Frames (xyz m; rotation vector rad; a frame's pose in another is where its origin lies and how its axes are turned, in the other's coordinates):
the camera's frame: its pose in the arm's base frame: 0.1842 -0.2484 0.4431 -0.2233 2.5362 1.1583
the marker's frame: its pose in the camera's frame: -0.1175 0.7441 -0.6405 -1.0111 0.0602 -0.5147
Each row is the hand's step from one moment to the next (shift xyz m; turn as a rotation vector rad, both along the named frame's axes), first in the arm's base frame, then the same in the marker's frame.
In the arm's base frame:
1: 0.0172 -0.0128 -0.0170 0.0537 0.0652 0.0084
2: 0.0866 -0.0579 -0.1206 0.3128 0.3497 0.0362
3: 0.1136 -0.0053 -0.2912 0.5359 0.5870 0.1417
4: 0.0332 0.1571 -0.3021 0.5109 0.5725 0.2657
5: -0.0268 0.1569 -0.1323 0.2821 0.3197 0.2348
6: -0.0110 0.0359 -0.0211 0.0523 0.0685 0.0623
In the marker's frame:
1: 0.0034 -0.0183 -0.0201 -0.0507 -0.0531 0.0425
2: 0.0423 -0.1173 -0.0992 -0.2817 -0.3073 0.2183
3: 0.1443 -0.2652 -0.0812 -0.5402 -0.4703 0.3726
4: 0.1807 -0.2740 0.0964 -0.6144 -0.3673 0.3834
5: 0.0930 -0.1225 0.1385 -0.4055 -0.1464 0.2260
6: 0.0176 -0.0187 0.0346 -0.0905 -0.0180 0.0528

